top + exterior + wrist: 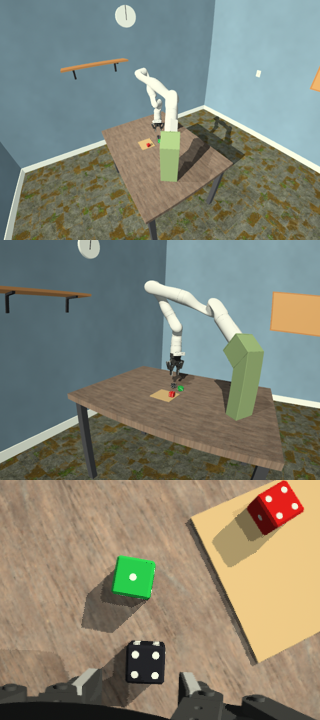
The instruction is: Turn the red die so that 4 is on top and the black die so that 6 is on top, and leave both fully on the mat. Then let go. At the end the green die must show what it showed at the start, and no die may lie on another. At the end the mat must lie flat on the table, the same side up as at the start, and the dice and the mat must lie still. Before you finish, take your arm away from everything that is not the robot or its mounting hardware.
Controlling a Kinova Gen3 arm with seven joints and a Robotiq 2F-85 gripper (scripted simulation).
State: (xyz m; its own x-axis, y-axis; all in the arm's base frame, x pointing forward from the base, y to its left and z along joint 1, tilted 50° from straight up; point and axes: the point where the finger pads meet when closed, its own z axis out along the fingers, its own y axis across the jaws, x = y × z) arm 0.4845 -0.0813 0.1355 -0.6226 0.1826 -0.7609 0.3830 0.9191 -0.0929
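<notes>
Now: the black die 90 mm below my hand. Round my hand: tan mat: 160 mm to the left, 110 mm below, 10 mm behind; green die: 90 mm below, 60 mm behind, 20 mm to the left; red die: 160 mm to the left, 90 mm below, 60 mm behind.
</notes>
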